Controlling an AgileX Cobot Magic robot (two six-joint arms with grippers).
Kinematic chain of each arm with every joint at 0, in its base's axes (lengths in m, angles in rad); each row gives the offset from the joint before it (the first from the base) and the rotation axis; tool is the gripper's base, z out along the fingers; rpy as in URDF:
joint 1: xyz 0 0 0.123 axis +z
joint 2: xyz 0 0 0 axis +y
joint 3: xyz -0.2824 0 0.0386 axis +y
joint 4: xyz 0.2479 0 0.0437 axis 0.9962 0 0.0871
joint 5: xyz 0 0 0 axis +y
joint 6: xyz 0.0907 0 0.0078 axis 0.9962 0 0.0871
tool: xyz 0 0 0 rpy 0 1.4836 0
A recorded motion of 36 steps. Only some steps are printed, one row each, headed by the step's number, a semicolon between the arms.
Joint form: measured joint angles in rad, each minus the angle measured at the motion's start. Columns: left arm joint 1, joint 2, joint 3, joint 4, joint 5, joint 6; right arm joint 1, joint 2, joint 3, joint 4, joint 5, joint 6.
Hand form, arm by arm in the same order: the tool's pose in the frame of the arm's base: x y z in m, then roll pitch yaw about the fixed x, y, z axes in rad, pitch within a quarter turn. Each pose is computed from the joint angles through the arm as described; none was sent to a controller.
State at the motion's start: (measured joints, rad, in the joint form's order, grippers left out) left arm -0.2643 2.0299 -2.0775 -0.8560 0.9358 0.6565; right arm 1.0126 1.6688 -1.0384 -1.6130 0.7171 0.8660
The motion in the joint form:
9: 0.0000 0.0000 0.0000 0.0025 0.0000 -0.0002; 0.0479 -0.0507 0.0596 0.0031 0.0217 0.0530
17: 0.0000 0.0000 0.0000 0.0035 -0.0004 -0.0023; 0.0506 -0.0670 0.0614 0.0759 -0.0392 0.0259
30: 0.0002 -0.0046 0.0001 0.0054 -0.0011 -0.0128; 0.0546 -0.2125 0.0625 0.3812 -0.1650 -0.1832
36: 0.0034 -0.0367 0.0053 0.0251 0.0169 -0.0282; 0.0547 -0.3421 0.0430 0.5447 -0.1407 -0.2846
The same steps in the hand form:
9: 0.4346 -0.1749 0.3740 -2.5640 1.0112 2.7887; 0.2174 0.2627 0.2572 -1.9915 0.4636 -1.5157
17: 0.4346 -0.1748 0.3739 -2.5630 1.0103 2.7909; 0.2122 0.2639 0.2566 -2.0663 0.5013 -1.5227
30: 0.4336 -0.1743 0.3759 -2.5532 1.0093 2.8048; 0.1899 0.2511 0.2878 -2.2234 0.6393 -1.5336
36: 0.4253 -0.1703 0.3872 -2.5753 1.0139 2.7859; 0.1762 0.2295 0.3254 -2.2488 0.7538 -1.5743

